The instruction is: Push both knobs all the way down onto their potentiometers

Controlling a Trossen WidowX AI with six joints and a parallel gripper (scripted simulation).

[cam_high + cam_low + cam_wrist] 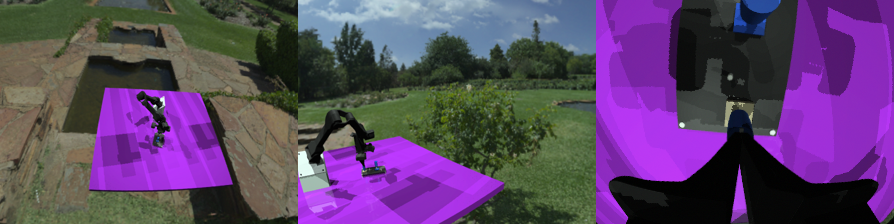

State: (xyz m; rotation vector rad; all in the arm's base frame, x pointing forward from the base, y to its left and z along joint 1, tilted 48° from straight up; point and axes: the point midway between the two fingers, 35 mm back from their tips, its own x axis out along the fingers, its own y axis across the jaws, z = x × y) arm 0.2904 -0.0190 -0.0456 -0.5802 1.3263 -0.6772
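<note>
Right now my gripper tip is 1 cm above the blue knob.
</note>
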